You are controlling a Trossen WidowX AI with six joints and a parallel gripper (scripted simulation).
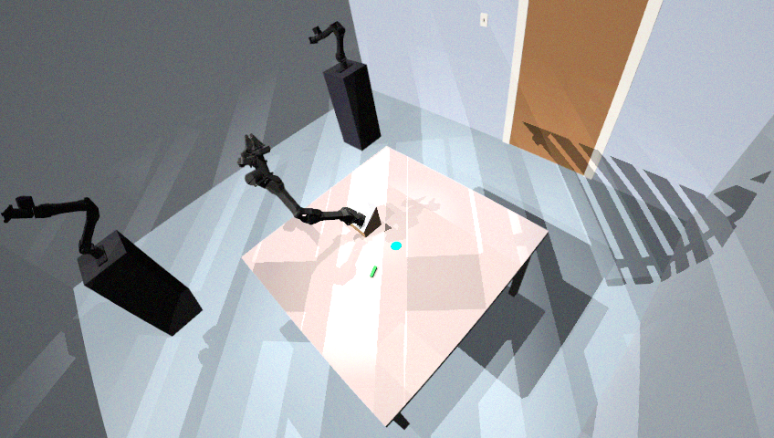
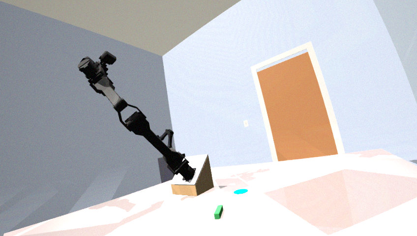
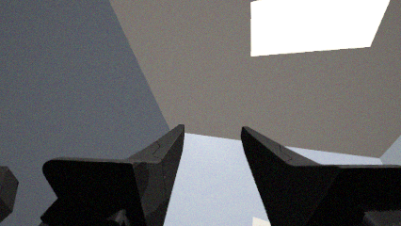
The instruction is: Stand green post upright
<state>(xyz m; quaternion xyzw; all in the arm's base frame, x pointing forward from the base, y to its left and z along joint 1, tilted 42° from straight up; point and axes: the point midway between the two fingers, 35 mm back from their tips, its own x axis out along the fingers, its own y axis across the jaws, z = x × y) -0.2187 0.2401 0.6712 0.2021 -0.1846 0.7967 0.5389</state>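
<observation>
Right now the green post is 53 cm ahead of my gripper tip, 8 cm to the left of it and 76 cm below it. Round my gripper tip: cyan circle 51 cm ahead, 29 cm to the left, 77 cm below.
</observation>
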